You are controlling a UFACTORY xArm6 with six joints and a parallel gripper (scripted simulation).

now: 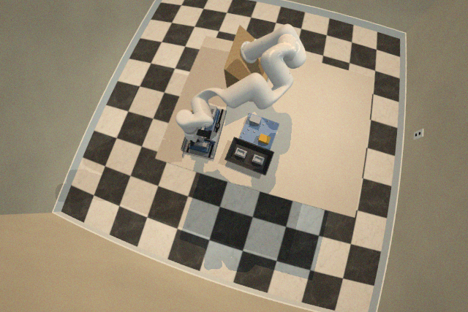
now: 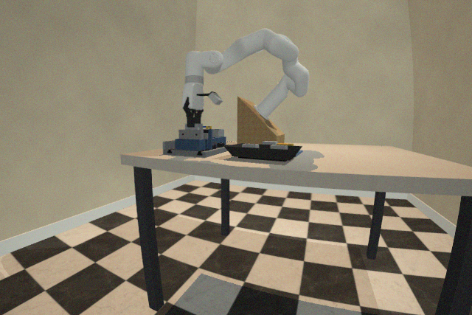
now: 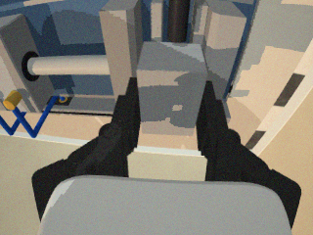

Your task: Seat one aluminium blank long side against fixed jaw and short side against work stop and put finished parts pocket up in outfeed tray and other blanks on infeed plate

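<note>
The fixed jaw is 30 mm ahead of my hand, 10 mm to the left of it and 50 mm below it. Round my hand: push rod 90 mm behind, 10 mm to the right, 50 mm below; then dark work stop rod 50 mm to the left, 30 mm below; then vise 70 mm behind, 80 mm below.
</note>
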